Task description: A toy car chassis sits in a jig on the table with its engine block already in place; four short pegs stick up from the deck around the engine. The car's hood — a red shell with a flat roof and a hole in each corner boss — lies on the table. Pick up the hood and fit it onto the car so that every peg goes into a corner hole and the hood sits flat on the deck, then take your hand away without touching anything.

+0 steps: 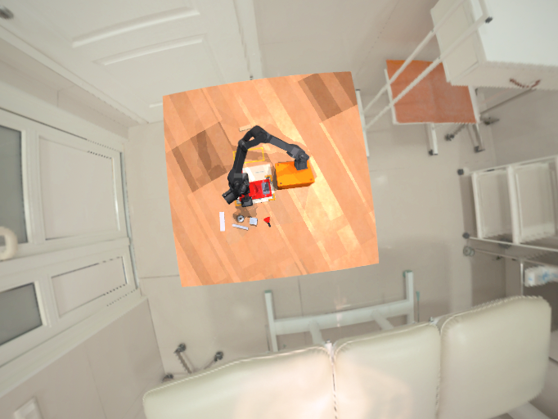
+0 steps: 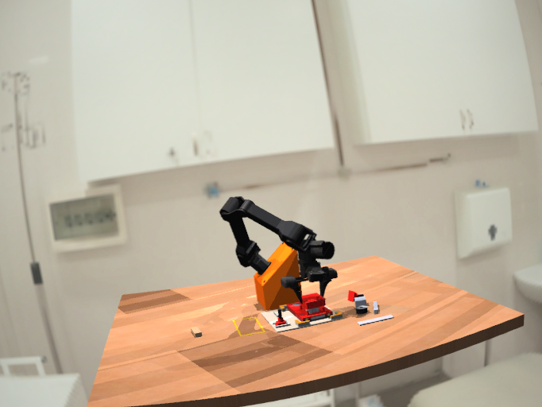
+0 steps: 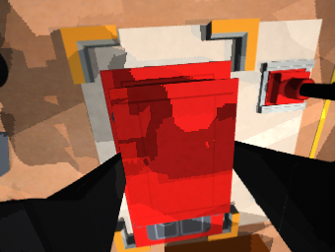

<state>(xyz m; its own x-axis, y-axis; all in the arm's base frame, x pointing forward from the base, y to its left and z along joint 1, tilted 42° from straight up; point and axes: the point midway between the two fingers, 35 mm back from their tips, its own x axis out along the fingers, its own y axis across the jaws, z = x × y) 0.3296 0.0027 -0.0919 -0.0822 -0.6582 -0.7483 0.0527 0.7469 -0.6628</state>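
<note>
The red hood lies 10 mm above my gripper tip. From my gripper tip the other things lie so: white jig (30 mm behind, 20 mm to the right, 50 mm below); then grey engine block (30 mm below); then grey bar (200 mm ahead, 140 mm to the left, 60 mm below).
</note>
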